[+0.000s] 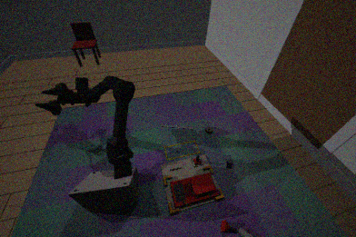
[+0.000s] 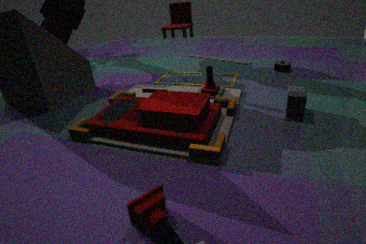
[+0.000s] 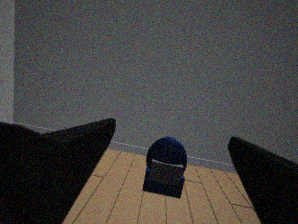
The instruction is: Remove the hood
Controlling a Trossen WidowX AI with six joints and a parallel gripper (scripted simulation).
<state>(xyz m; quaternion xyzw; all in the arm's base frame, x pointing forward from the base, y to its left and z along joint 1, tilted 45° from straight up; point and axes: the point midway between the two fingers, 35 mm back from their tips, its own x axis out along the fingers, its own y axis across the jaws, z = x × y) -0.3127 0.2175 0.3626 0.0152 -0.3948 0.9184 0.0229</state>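
Now: the red hood 65 cm ahead of my gripper tip, 53 cm to the right of it and 26 cm below it. Also, from my gripper tip: grey block (84 cm ahead, 45 cm to the right, 28 cm below); then dark wheel (84 cm ahead, 29 cm below, 23 cm to the right).
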